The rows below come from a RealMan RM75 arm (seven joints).
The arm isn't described. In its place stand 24 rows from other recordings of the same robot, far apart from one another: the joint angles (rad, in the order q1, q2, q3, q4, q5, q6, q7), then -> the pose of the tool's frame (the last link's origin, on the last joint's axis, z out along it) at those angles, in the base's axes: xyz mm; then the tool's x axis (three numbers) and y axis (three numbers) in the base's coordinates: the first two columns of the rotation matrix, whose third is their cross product.
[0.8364, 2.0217, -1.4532, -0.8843, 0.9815, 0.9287, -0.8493] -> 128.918, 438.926, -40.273, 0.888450, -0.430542, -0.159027, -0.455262, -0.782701, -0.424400
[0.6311, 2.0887, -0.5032, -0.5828, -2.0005, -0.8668, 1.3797] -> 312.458, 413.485, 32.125, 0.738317, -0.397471, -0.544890, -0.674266, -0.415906, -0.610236
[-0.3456, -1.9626, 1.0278, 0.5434, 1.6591, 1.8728, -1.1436] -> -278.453, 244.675, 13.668, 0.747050, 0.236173, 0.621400, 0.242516, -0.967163, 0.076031
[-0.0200, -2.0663, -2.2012, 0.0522, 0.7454, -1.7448, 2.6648] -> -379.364, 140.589, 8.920, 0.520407, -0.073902, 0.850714, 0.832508, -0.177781, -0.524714
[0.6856, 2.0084, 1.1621, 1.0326, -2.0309, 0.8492, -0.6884] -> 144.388, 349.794, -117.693, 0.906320, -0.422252, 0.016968, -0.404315, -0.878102, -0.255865
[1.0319, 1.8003, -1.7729, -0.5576, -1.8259, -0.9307, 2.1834] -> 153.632, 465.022, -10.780, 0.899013, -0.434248, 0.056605, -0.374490, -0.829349, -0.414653
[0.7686, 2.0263, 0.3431, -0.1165, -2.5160, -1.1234, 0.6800] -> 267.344, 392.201, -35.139, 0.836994, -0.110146, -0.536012, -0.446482, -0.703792, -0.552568
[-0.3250, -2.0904, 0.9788, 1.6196, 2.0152, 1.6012, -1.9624] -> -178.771, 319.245, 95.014, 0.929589, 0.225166, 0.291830, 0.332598, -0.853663, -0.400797
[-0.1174, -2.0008, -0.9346, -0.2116, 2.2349, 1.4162, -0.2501] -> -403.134, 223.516, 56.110, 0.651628, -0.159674, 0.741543, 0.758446, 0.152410, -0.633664
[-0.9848, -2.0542, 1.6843, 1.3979, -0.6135, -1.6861, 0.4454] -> -38.761, 347.717, -37.046, 0.850302, 0.271558, -0.450825, 0.141752, -0.943115, -0.300734
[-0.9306, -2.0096, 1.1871, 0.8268, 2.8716, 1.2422, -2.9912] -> -200.455, 446.738, 20.166, 0.426564, 0.898611, 0.102670, 0.683250, -0.245775, -0.687579
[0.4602, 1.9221, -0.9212, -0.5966, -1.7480, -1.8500, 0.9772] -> 262.736, 289.331, 40.205, 0.835893, 0.066721, -0.544822, -0.001601, -0.992284, -0.123976
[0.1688, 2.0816, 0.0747, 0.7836, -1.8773, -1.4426, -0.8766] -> 220.664, 189.863, -106.822, 0.869756, 0.297214, -0.393939, -0.318193, -0.272410, -0.908045
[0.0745, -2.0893, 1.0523, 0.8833, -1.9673, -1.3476, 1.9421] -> -336.078, 232.076, 55.889, 0.588195, 0.155947, 0.793541, 0.725931, -0.534288, -0.433082
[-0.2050, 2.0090, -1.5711, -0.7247, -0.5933, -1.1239, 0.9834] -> 367.327, 190.261, 9.861, 0.457106, -0.264565, -0.849152, -0.868908, -0.336659, -0.362850
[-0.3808, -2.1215, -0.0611, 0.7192, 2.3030, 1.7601, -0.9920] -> -349.818, 249.884, 49.399, 0.760590, 0.203946, 0.616368, 0.557470, -0.691757, -0.459020
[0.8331, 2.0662, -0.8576, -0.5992, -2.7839, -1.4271, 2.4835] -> 265.550, 363.006, -29.311, 0.358835, -0.917809, 0.169896, -0.857884, -0.396016, -0.327424
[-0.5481, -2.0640, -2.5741, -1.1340, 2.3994, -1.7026, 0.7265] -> -269.347, 340.768, 85.751, 0.335487, 0.867635, 0.366958, 0.941992, -0.313120, -0.120864
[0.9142, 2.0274, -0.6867, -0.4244, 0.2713, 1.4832, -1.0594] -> 262.551, 353.779, -32.568, 0.600327, -0.739616, 0.304263, -0.742286, -0.656902, -0.132258
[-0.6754, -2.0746, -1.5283, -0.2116, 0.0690, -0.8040, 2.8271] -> -258.218, 419.269, -31.314, 0.796626, 0.042569, 0.602971, 0.570355, -0.383315, -0.726474
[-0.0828, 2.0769, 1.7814, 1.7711, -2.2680, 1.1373, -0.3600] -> 253.553, 276.468, 68.456, 0.426910, -0.734402, -0.527638, -0.880941, -0.206004, -0.426035
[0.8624, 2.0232, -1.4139, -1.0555, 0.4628, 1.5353, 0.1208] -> 164.426, 395.172, -6.412, 0.254609, -0.967016, -0.007356, -0.776451, -0.199889, -0.597636
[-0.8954, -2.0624, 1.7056, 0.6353, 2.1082, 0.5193, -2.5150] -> -152.477, 445.573, -91.571, 0.806344, 0.538729, 0.244090, 0.575677, -0.620228, -0.532835
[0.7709, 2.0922, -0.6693, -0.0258, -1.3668, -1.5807, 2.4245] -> 174.876, 353.928, -42.865, -0.453865, -0.877931, -0.152461, -0.407697, 0.052458, 0.911609
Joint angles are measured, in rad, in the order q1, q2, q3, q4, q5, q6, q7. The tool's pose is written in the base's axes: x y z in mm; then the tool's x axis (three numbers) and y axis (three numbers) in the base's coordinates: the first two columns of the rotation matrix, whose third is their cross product. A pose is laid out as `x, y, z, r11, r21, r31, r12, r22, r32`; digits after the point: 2 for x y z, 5 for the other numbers.
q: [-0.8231, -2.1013, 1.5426, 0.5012, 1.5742, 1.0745, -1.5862]
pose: -150.85, 364.14, -118.68, 0.91232, 0.31473, 0.26194, 0.33292, -0.94257, -0.02703
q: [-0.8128, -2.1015, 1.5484, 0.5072, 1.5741, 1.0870, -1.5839]
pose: -152.67, 360.55, -119.04, 0.91277, 0.31497, 0.26010, 0.32991, -0.94390, -0.01472
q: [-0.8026, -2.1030, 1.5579, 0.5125, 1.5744, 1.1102, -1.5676]
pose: -154.00, 354.56, -120.35, 0.91864, 0.30142, 0.25543, 0.30998, -0.95072, 0.00707
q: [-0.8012, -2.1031, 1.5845, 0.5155, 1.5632, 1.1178, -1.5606]
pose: -153.25, 350.26, -122.88, 0.92498, 0.28905, 0.24671, 0.29248, -0.95598, 0.02349
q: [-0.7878, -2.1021, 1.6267, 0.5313, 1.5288, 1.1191, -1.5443]
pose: -152.01, 344.79, -125.31, 0.92885, 0.27138, 0.25218, 0.27102, -0.96187, 0.03684
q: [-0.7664, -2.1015, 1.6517, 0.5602, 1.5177, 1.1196, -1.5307]
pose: -151.92, 340.35, -125.94, 0.93375, 0.24911, 0.25701, 0.24741, -0.96811, 0.03948
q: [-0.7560, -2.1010, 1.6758, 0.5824, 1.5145, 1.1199, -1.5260]
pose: -150.58, 336.71, -127.26, 0.94017, 0.22835, 0.25288, 0.22425, -0.97348, 0.04530
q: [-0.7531, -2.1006, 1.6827, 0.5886, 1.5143, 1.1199, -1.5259]
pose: -150.36, 335.69, -127.60, 0.94190, 0.22334, 0.25090, 0.21857, -0.97468, 0.04710
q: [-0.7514, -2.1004, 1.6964, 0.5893, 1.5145, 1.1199, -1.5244]
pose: -151.48, 333.38, -129.17, 0.94552, 0.21834, 0.24149, 0.21179, -0.97587, 0.05310
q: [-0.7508, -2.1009, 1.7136, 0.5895, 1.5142, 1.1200, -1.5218]
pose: -152.33, 330.47, -131.38, 0.95002, 0.21073, 0.23034, 0.20191, -0.97747, 0.06148
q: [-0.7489, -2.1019, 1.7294, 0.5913, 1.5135, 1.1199, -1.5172]
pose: -152.96, 327.56, -133.47, 0.95404, 0.20157, 0.22176, 0.19089, -0.97920, 0.06882
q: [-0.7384, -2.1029, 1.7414, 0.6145, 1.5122, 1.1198, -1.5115]
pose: -150.49, 325.09, -134.02, 0.95665, 0.18246, 0.22699, 0.17070, -0.98279, 0.07058
